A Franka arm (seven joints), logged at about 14 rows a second.
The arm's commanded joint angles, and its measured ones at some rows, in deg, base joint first. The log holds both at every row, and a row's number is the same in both.
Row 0, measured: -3.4 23.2 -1.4 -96.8 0.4 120.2 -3.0
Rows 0 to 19, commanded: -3.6 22.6 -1.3 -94.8 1.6 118.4 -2.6; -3.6 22.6 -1.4 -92.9 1.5 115.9 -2.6; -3.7 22.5 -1.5 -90.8 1.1 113.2 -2.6; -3.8 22.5 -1.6 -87.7 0.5 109.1 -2.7; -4.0 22.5 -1.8 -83.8 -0.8 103.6 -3.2; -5.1 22.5 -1.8 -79.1 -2.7 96.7 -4.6; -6.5 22.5 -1.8 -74.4 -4.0 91.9 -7.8; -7.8 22.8 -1.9 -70.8 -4.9 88.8 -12.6; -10.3 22.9 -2.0 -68.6 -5.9 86.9 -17.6; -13.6 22.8 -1.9 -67.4 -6.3 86.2 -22.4; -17.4 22.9 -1.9 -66.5 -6.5 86.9 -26.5; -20.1 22.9 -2.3 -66.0 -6.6 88.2 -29.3; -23.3 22.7 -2.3 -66.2 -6.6 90.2 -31.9; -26.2 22.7 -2.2 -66.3 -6.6 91.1 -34.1; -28.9 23.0 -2.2 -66.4 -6.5 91.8 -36.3; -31.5 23.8 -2.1 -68.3 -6.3 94.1 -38.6; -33.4 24.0 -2.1 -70.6 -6.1 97.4 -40.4; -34.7 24.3 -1.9 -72.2 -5.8 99.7 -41.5; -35.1 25.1 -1.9 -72.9 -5.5 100.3 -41.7; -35.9 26.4 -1.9 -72.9 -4.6 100.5 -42.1
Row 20, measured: -35.0 25.3 -3.0 -71.6 -5.8 98.8 -41.4
